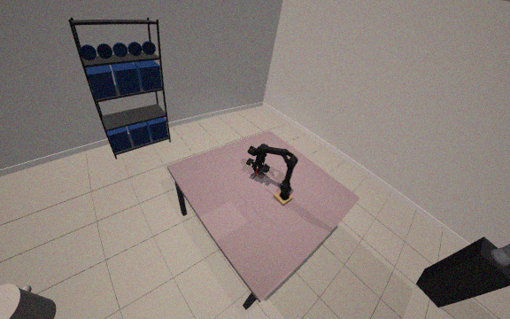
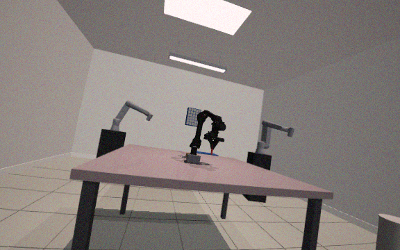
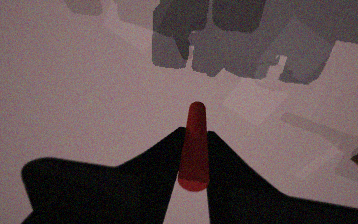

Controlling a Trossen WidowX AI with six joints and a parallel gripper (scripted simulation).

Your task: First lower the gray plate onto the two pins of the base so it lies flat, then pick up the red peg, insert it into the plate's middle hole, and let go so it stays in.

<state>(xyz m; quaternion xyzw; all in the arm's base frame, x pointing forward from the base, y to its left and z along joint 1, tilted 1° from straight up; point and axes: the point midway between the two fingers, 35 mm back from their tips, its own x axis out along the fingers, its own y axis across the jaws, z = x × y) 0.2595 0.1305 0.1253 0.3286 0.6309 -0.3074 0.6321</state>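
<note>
The gray plate lies 100 mm ahead of my gripper tip, 140 mm to the right of it and 70 mm below it. The rest, counted from my gripper tip: red peg (right at my gripper tip).
</note>
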